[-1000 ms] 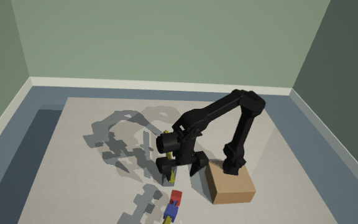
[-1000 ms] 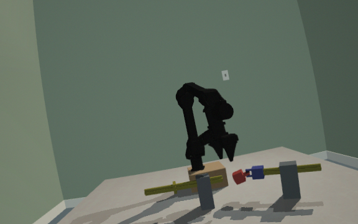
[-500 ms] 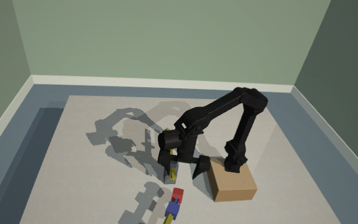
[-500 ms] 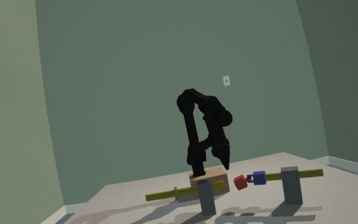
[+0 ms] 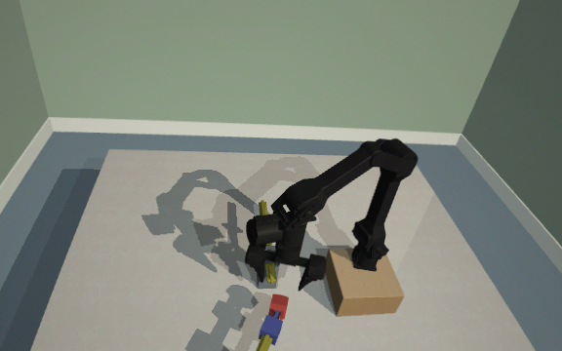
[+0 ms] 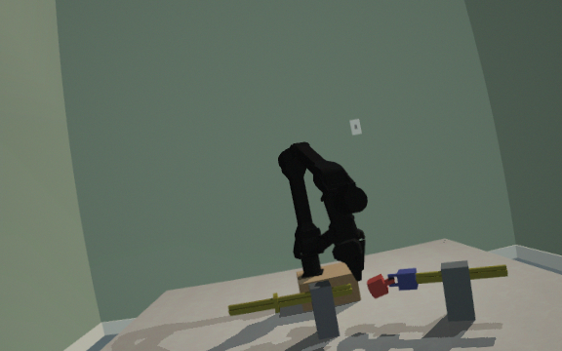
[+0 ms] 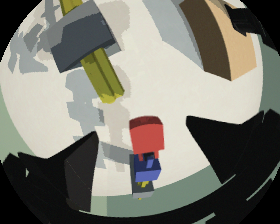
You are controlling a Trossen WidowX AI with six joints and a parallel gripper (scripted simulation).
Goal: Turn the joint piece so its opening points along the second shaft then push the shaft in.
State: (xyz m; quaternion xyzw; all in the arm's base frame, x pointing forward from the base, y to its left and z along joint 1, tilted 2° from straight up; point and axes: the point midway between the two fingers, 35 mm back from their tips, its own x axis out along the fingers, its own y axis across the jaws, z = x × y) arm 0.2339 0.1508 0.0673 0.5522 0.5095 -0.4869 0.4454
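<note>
My gripper tip is now 4 cm to the right of the red square joint piece and 3 cm above it.
</note>
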